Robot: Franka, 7 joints.
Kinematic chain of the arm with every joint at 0, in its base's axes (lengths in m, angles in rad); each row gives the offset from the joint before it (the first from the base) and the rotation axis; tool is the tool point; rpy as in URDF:
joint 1: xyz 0 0 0.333 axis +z
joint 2: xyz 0 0 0 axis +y
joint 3: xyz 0 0 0.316 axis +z
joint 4: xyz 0.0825 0 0 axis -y
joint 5: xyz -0.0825 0 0.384 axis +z
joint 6: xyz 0 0 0 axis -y
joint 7: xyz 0.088 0 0 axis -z
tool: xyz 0 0 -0.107 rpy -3.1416 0 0
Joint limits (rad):
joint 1: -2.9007..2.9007
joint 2: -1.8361..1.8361
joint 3: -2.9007..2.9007
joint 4: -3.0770..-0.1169
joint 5: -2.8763..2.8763
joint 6: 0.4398..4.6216
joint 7: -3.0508..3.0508
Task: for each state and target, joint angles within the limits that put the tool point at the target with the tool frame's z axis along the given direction. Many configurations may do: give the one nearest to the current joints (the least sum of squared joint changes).
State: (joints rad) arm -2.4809 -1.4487 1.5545 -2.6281 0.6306 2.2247 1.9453
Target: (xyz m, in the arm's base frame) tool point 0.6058 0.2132 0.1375 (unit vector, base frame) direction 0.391 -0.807 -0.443
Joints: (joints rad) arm -1.6752 -1.6084 1.8731 -1.7770 0.4706 2.3916 1.9453
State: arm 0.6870 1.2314 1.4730 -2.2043 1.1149 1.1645 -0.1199
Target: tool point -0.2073 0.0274 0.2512 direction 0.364 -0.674 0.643
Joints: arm 1.0432 1.0190 1.1427 -2.8293 0.4489 1.2906 -0.1199
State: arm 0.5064 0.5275 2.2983 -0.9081 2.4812 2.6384 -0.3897
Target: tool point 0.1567 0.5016 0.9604 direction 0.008 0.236 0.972
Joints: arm 0.3207 0.7762 2.0651 -0.9980 2.2606 2.5302 -0.3897
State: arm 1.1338 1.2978 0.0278 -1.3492 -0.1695 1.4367 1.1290
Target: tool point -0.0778 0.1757 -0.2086 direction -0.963 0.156 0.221
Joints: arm 0.7168 1.7274 0.2307 -2.0040 0.9279 1.8983 1.1290
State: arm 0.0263 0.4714 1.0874 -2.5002 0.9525 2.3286 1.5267
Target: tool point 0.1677 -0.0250 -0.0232 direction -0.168 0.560 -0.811
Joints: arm -0.3640 0.8331 0.2017 -2.6959 1.7103 2.7456 1.5267
